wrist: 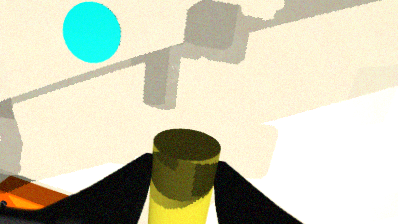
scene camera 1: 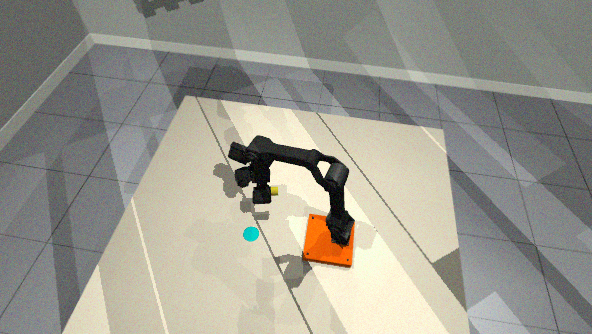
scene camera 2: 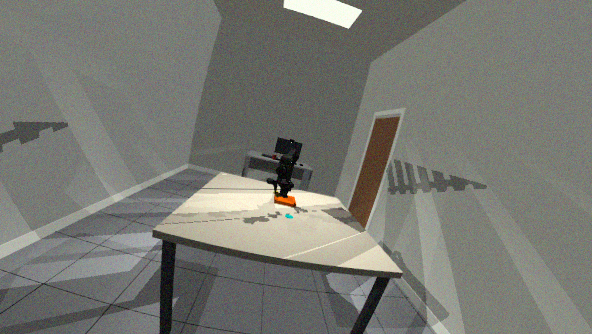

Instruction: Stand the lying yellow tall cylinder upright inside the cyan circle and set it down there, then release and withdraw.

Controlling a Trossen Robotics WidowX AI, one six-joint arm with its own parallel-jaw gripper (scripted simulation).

Labels:
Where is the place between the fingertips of my gripper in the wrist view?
184,165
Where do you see a cyan circle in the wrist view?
At 92,38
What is my gripper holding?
A yellow tall cylinder.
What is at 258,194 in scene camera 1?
My gripper.

